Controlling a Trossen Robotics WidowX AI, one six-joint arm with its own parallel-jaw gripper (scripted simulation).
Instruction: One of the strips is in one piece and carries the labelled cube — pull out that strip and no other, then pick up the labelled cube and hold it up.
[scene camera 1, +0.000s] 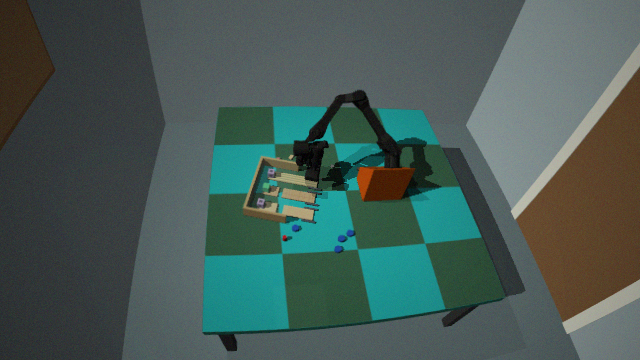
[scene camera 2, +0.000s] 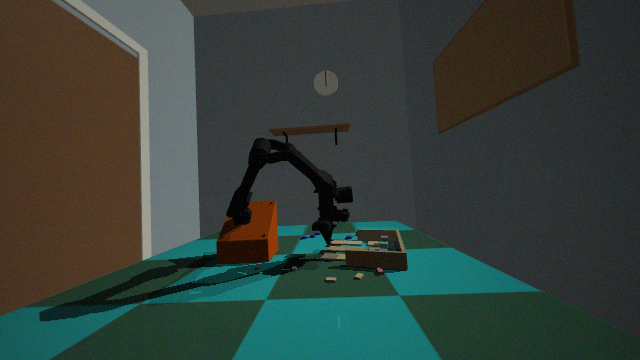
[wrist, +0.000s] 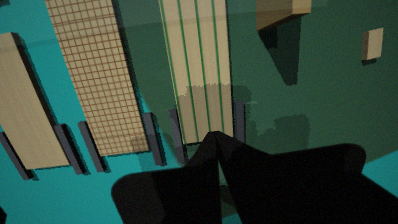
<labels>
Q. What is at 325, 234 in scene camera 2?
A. My gripper.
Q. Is my gripper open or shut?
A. Shut.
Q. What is my gripper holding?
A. Nothing.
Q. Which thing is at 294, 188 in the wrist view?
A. My gripper.
</labels>
